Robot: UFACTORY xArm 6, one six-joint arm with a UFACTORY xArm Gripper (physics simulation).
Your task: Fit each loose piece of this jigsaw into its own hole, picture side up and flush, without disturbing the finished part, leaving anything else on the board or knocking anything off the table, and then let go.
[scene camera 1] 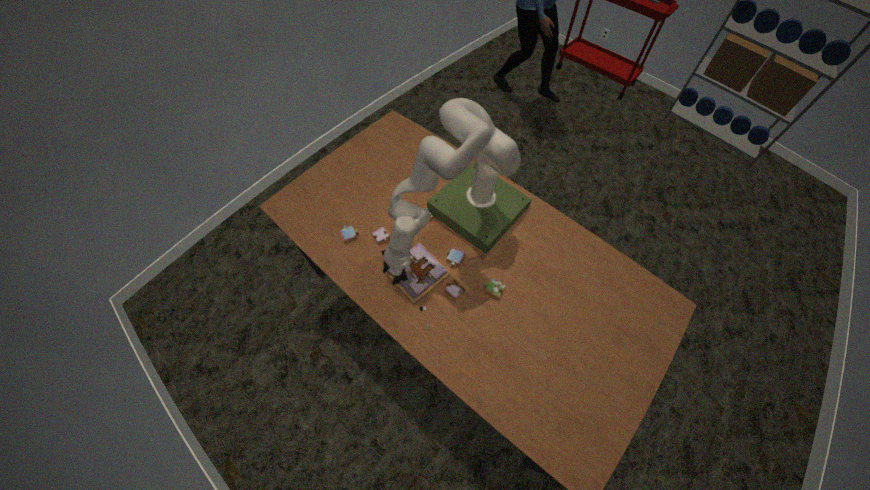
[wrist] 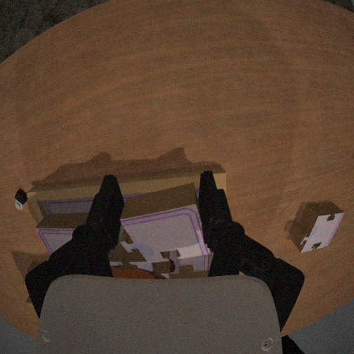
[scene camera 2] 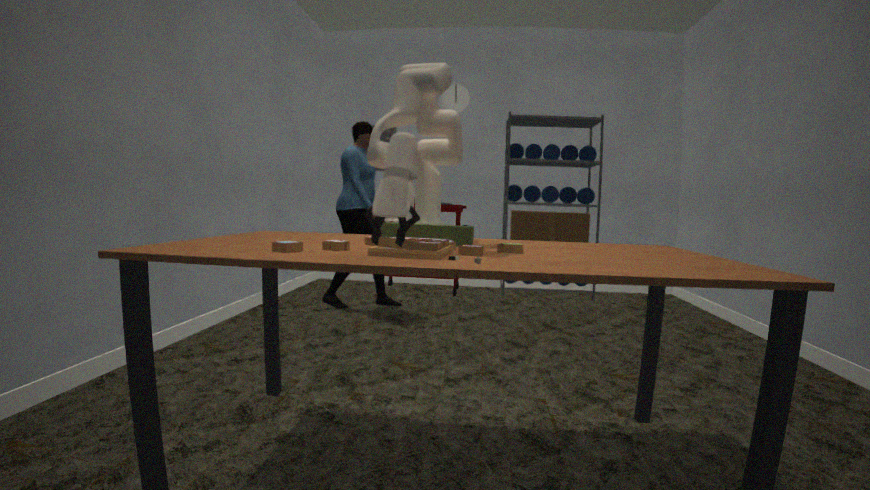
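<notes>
My gripper (scene camera 1: 392, 275) (scene camera 2: 388, 243) (wrist: 159, 187) is shut on a pale lilac corner piece (wrist: 167, 222) with purple border lines, picture side up. The piece is low at the outer edge of the jigsaw board (scene camera 1: 415, 298) (scene camera 2: 407, 253) (wrist: 218, 181), turned slightly against its rim; whether it touches the board is unclear. A bare recess (wrist: 70, 206) shows by the rim. Part of the brown picture (scene camera 1: 420, 268) (wrist: 132, 273) shows; the palm hides the rest in the wrist view. Loose pieces (scene camera 1: 348, 233) (scene camera 1: 380, 234) (scene camera 1: 455, 256) (scene camera 1: 454, 290) (scene camera 1: 494, 287) lie around the board; one piece (wrist: 322, 232) shows in the wrist view.
A small black-and-white object (scene camera 1: 422, 308) (scene camera 2: 452, 258) (wrist: 20, 199) and a tiny grey one (scene camera 1: 427, 326) (scene camera 2: 477, 261) lie near the board on the wooden table (scene camera 1: 547, 340) (scene camera 2: 608, 261). The green base (scene camera 1: 456, 213) is behind the board. A person (scene camera 1: 535, 36) (scene camera 2: 354, 182) stands beyond the table.
</notes>
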